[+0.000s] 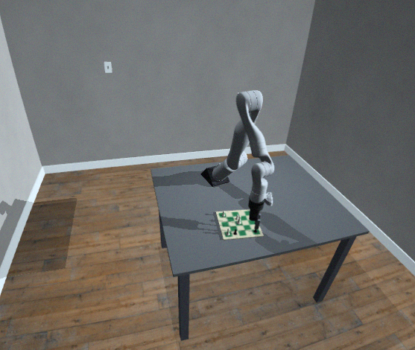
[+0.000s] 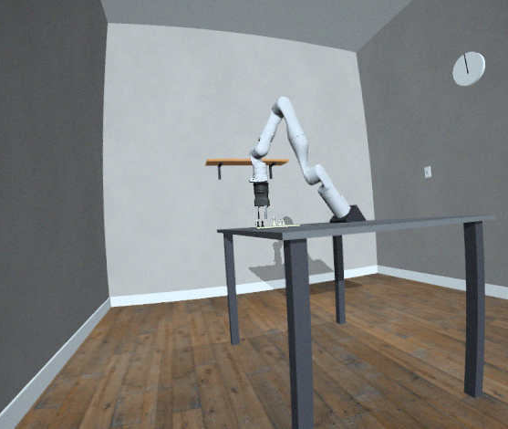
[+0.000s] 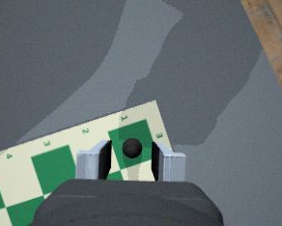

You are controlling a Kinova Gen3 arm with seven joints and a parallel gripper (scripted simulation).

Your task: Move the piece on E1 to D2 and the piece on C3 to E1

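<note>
My gripper is now 8 cm past the white piece, 7 cm to the left of it and 3 cm above it. Also, from my hand: chessboard: 8 cm behind, 7 cm to the right, 6 cm below.
</note>
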